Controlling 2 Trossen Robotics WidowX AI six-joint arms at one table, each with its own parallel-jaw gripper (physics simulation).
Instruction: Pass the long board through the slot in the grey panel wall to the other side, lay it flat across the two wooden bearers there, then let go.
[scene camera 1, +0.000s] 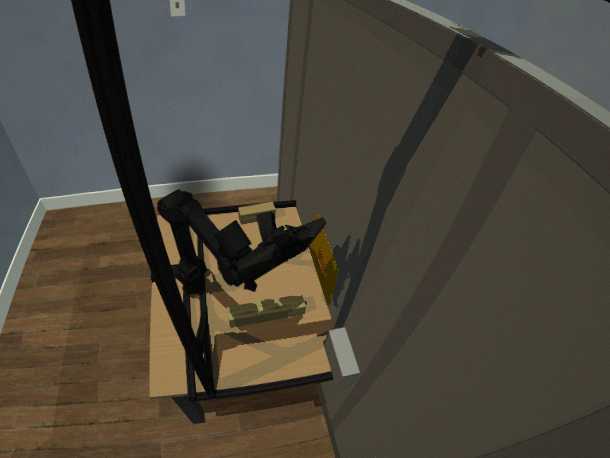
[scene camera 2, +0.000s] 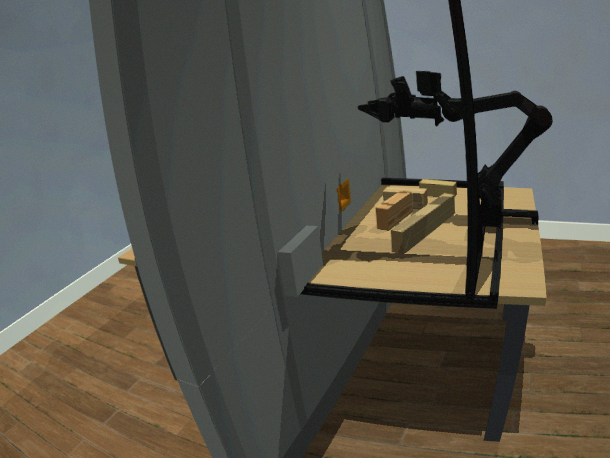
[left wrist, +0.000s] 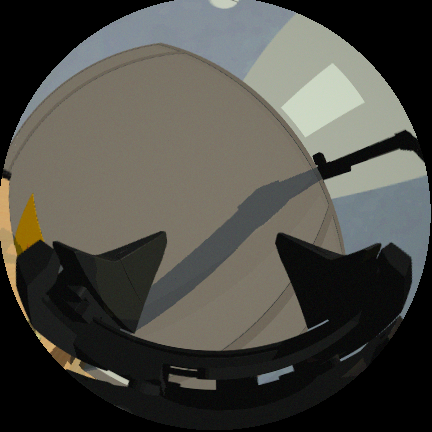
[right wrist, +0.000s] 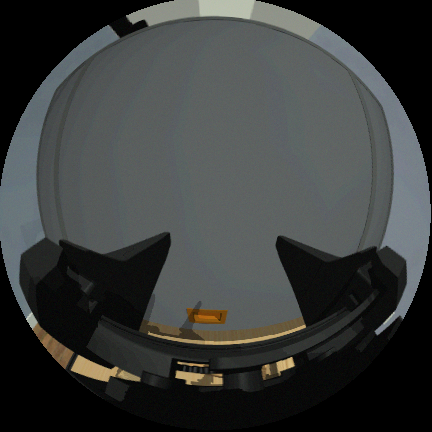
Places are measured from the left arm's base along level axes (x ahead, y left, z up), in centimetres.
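Where they show: left gripper, fingertip midpoint: (scene camera 1: 325, 220) (left wrist: 222, 238); right gripper, fingertip midpoint: (scene camera 2: 363, 105) (right wrist: 225, 240); left arm's base at its link origin: (scene camera 1: 193, 286); right arm's base at its link origin: (scene camera 2: 491, 222).
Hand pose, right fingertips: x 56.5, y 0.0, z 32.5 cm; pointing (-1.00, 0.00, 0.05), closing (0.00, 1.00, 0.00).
Each offset is from my right fingertips to the top centre of the thing. "spot": to the spot under its first point.
A long pale wooden board @[dz -28.5, dx +16.1, dy -3.8 cm] (scene camera 2: 424, 222) lies on the table in scene camera 2, nobody holding it. In scene camera 1 two separate pale wooden bearers @[dz -29.7, dx -33.8, dy -13.2 cm] (scene camera 1: 270, 311) @[dz -29.4, dx -30.5, dy +31.6 cm] (scene camera 1: 256, 211) lie on the table. The grey panel wall (scene camera 1: 360, 125) (scene camera 2: 185, 150) (left wrist: 125, 140) (right wrist: 215, 150) stands between the sides; its slot has an orange-yellow frame (scene camera 1: 329, 280) (scene camera 2: 340, 201) (left wrist: 29, 227) (right wrist: 192, 315). My left gripper (scene camera 1: 321, 223) (left wrist: 222, 238) is open and empty, above the table near the wall. My right gripper (scene camera 2: 361, 107) (right wrist: 225, 240) is open and empty, high above the table and the board.
In scene camera 2 a reddish wooden block @[dz -28.1, dx +5.3, dy +3.1 cm] (scene camera 2: 392, 211), a brown block @[spot: dz -30.9, dx +11.7, dy +13.6 cm] (scene camera 2: 422, 197) and a pale block @[dz -30.0, dx +14.8, dy +27.0 cm] (scene camera 2: 437, 187) lie near the board. A grey box (scene camera 1: 344, 351) (scene camera 2: 300, 255) sticks out at the wall. Black posts (scene camera 1: 125, 150) (scene camera 2: 466, 125) rise beside the arms.
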